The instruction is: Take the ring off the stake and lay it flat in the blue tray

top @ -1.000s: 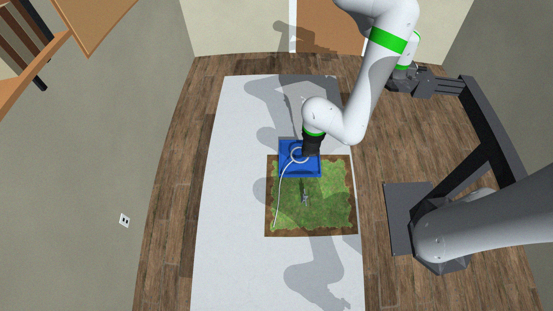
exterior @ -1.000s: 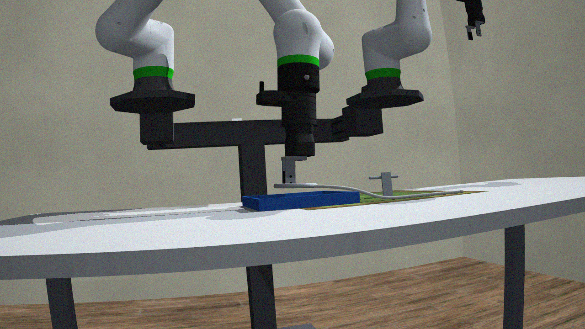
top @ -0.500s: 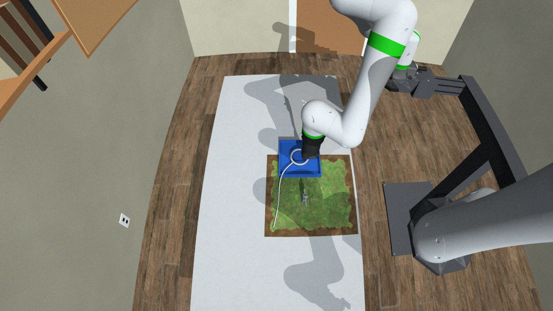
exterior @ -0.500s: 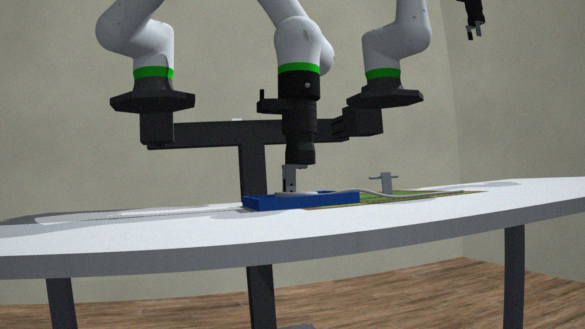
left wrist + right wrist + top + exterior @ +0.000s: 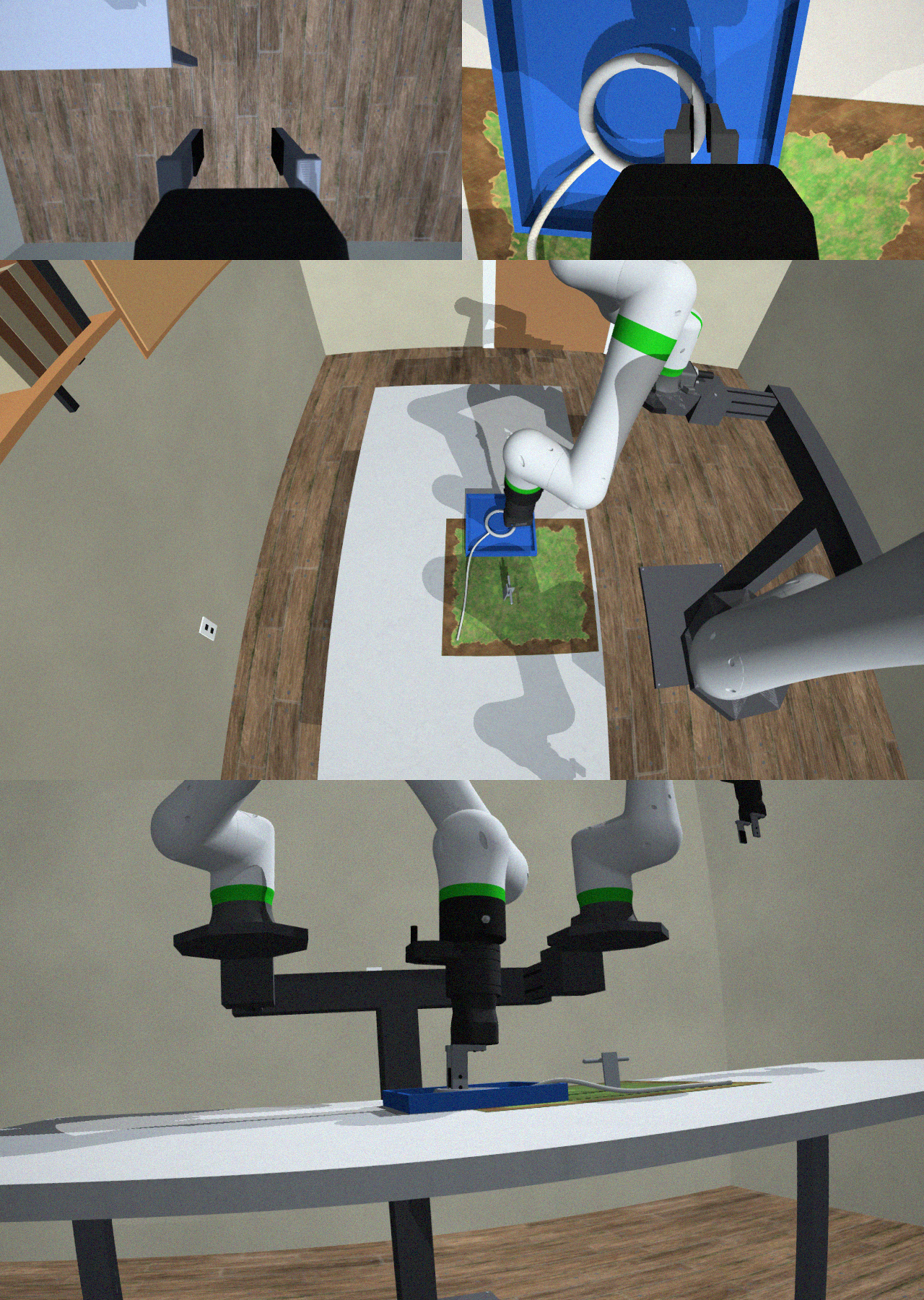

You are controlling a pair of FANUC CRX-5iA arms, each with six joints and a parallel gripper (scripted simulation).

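The grey ring is 40 mm ahead of my right hand and 10 mm below it. Also, from my right hand: blue tray 40 mm ahead, 20 mm below; then grey stake 210 mm to the left, 30 mm ahead; then mat 180 mm to the left, 40 mm below, 10 mm behind.
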